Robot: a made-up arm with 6 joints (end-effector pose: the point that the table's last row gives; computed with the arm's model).
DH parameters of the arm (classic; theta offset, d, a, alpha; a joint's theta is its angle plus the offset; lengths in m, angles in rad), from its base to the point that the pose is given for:
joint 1: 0 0.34 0 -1.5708
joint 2: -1.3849 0 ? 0
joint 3: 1.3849 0 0.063 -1.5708
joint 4: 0 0.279 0 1.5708
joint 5: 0 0 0.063 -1.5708
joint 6: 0 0.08 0 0
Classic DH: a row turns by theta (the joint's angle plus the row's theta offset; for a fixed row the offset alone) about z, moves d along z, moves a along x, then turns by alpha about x.
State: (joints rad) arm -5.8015 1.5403 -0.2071 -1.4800 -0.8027 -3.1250
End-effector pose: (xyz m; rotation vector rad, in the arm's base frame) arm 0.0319 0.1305 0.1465 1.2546 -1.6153 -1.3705
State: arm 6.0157 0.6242 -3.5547 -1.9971 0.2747 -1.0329
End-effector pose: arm 0.2901 -0.0427 0.9609 0.2627 0.0479 -0.1813
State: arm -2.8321 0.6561 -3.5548 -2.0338 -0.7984 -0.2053
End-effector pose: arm -0.2761 -0.1834 0.8634 0.8839 0.5867 -1.6862
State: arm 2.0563 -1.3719 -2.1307 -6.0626 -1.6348 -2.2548
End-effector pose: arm 0.2637 -0.4643 0.6231 -1.5851 2.0299 -1.6750
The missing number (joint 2, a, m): 0.3572
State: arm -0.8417 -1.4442 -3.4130 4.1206 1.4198 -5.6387
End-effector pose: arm -0.4927 0.4648 0.2981 -1.9756 -1.8381 1.4098
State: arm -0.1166 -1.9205 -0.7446 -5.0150 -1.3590 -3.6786
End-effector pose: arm -0.3331 -0.0489 0.5313 1.1388 -0.5101 0.2292
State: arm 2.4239 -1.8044 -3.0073 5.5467 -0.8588 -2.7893
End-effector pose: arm 0.4261 -0.4627 0.1572 2.1427 -0.8475 0.5540
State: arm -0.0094 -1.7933 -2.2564 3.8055 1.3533 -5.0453
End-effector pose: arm -0.7094 -0.0331 0.4573 -1.2701 -2.1202 1.4164
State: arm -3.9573 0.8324 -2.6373 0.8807 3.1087 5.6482
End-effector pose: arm -0.3759 0.3256 0.5948 -0.7254 2.0503 -1.5552
